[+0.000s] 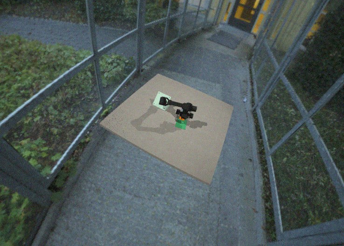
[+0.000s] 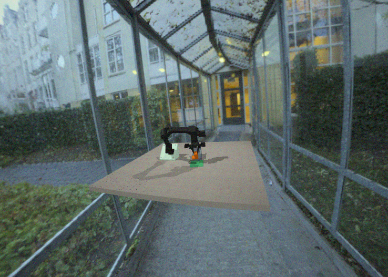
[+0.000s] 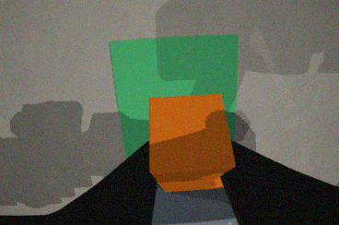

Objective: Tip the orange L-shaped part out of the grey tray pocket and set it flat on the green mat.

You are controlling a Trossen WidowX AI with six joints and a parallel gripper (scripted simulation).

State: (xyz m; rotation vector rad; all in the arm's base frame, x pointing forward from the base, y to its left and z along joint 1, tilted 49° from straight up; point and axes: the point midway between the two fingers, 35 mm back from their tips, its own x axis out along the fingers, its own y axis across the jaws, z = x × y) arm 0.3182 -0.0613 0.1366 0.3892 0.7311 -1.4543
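My gripper tip is 110 mm above the green mat, 20 mm to the right of it and 10 mm past it. Round my gripper tip: orange l-shaped part: 30 mm to the left, 30 mm below, 20 mm behind.
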